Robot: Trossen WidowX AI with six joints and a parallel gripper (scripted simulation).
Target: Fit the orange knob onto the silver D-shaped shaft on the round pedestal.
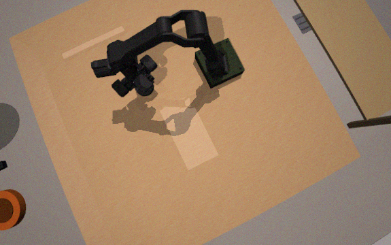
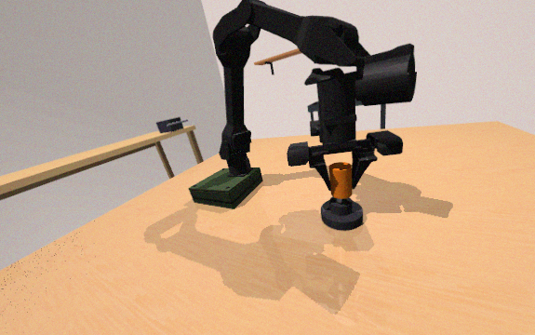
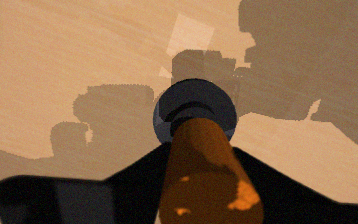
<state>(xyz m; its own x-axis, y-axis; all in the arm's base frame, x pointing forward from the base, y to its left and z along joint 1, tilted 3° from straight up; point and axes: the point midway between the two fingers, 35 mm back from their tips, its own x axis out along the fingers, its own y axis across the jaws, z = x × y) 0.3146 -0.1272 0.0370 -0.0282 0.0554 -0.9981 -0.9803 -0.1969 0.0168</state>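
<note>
The black round pedestal is 40 mm below my gripper tip. The rest, counted from my gripper tip: orange knob 30 mm above.
</note>
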